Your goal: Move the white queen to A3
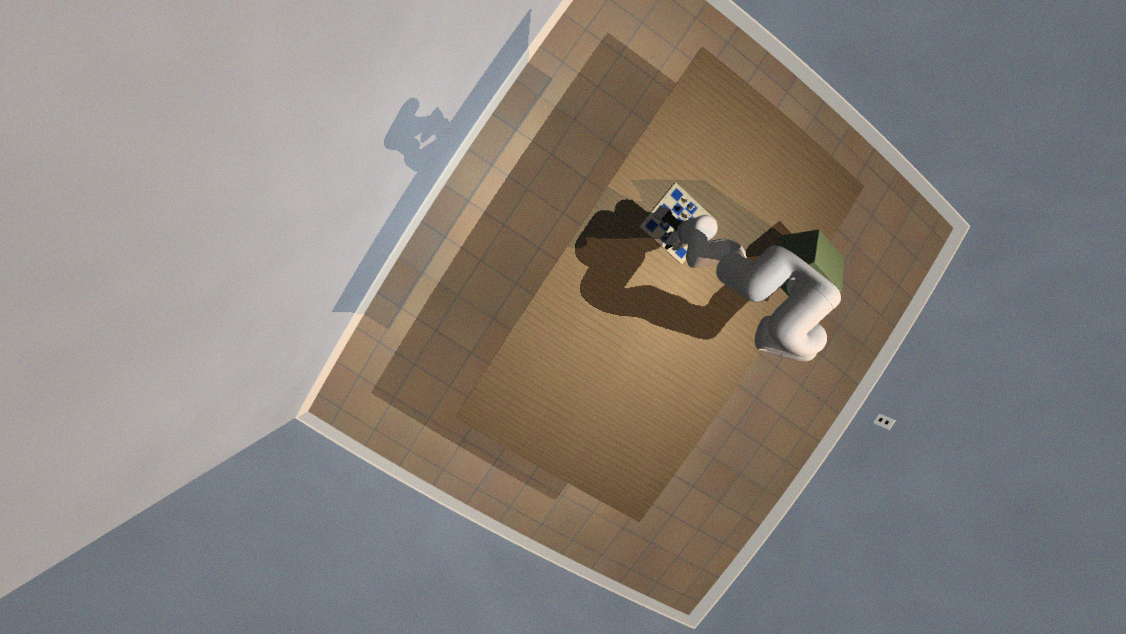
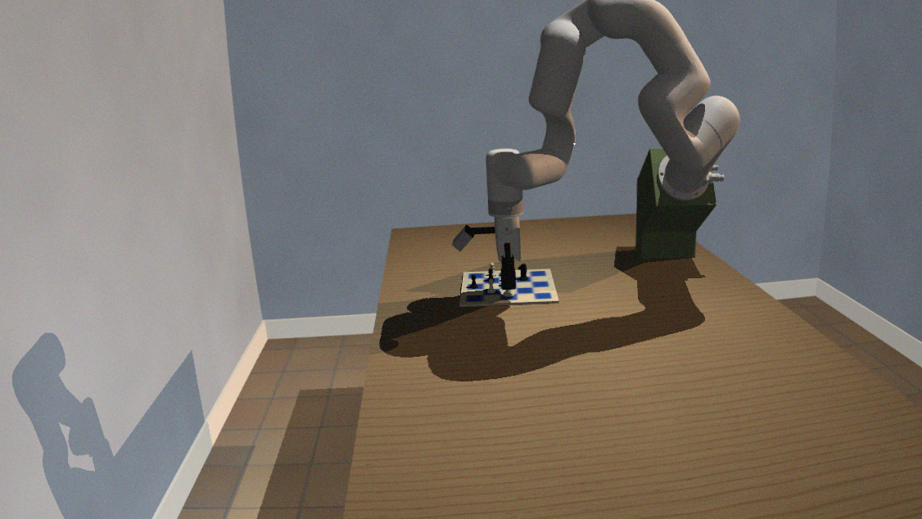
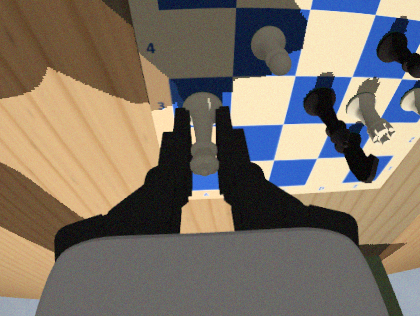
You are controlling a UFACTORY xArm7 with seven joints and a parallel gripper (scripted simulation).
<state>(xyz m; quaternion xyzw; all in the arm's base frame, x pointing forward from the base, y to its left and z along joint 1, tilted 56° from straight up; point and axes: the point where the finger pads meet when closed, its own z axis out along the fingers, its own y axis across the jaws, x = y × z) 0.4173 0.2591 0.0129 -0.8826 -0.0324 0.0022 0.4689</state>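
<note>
My hand is 1 cm above the white queen. Round my hand: black knight (12 cm to the right, 3 cm below, 3 cm behind); chessboard (8 cm to the right, 5 cm below).
</note>
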